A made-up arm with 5 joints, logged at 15 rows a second.
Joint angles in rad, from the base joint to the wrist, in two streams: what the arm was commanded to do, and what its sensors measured. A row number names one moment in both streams.
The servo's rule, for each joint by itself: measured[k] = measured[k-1] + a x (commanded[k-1-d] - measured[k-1]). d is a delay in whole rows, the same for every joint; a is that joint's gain. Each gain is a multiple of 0.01, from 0.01 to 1. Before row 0 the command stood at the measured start. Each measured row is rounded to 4 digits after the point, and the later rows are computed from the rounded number. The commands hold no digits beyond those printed.
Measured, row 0:
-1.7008, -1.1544, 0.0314, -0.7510, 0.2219
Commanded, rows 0 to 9:
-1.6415, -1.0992, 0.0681, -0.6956, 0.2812
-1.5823, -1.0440, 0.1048, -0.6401, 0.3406
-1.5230, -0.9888, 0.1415, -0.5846, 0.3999
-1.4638, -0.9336, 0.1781, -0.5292, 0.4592
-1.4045, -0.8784, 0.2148, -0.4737, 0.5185
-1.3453, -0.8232, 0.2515, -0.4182, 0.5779
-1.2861, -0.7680, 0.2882, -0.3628, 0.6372
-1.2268, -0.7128, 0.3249, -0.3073, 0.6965
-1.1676, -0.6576, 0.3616, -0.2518, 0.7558
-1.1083, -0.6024, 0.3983, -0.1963, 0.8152
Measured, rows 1 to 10:
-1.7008, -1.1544, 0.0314, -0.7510, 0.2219
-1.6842, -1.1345, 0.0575, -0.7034, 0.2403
-1.6557, -1.1019, 0.0911, -0.6490, 0.2714
-1.6185, -1.0612, 0.1269, -0.5936, 0.3112
-1.5752, -1.0153, 0.1633, -0.5382, 0.3571
-1.5274, -0.9660, 0.1999, -0.4827, 0.4071
-1.4764, -0.9146, 0.2365, -0.4272, 0.4600
-1.4231, -0.8618, 0.2732, -0.3718, 0.5149
-1.3681, -0.8082, 0.3099, -0.3163, 0.5712
-1.3120, -0.7540, 0.3466, -0.2608, 0.6284
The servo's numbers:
d 1
a 0.28 0.36 0.71 0.86 0.31

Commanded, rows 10 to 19:
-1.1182, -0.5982, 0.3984, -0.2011, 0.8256
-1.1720, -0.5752, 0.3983, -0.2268, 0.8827
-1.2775, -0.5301, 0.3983, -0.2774, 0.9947
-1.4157, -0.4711, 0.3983, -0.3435, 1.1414
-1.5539, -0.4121, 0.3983, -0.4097, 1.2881
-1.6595, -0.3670, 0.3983, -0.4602, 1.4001
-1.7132, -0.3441, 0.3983, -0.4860, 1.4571
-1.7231, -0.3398, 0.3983, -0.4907, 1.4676
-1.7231, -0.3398, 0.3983, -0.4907, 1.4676
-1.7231, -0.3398, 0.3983, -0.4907, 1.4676
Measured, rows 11 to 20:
-1.2550, -0.6994, 0.3833, -0.2053, 0.6863
-1.2167, -0.6630, 0.3940, -0.2017, 0.7295
-1.2042, -0.6314, 0.3971, -0.2233, 0.7770
-1.2247, -0.5949, 0.3980, -0.2698, 0.8445
-1.2782, -0.5503, 0.3982, -0.3332, 0.9365
-1.3554, -0.5005, 0.3983, -0.3990, 1.0455
-1.4405, -0.4524, 0.3983, -0.4516, 1.1554
-1.5169, -0.4134, 0.3983, -0.4812, 1.2489
-1.5746, -0.3869, 0.3983, -0.4894, 1.3167
-1.6162, -0.3699, 0.3983, -0.4905, 1.3635

